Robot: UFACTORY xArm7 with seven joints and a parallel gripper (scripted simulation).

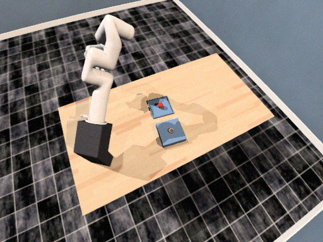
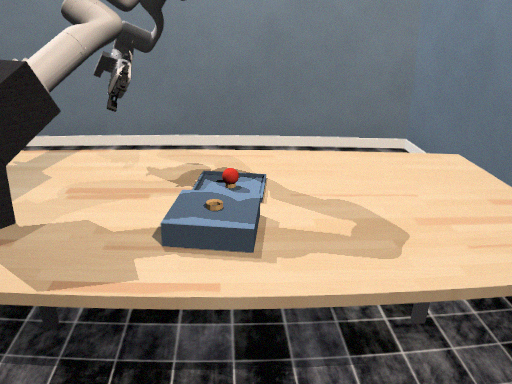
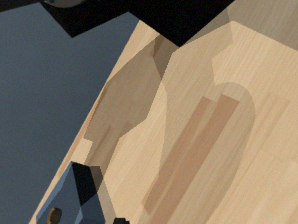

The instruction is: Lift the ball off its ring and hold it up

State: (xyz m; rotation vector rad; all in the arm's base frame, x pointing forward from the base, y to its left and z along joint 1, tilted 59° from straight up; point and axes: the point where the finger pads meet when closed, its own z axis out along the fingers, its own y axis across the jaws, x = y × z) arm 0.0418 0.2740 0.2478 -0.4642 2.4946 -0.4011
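Right now the red ball is 420 mm ahead of my hand, 90 mm to the right of it and 180 mm below it. The rest, counted from my hand: blue block (480 mm ahead, 340 mm to the right, 170 mm below); blue tray (420 mm ahead, 90 mm to the right, 210 mm below).
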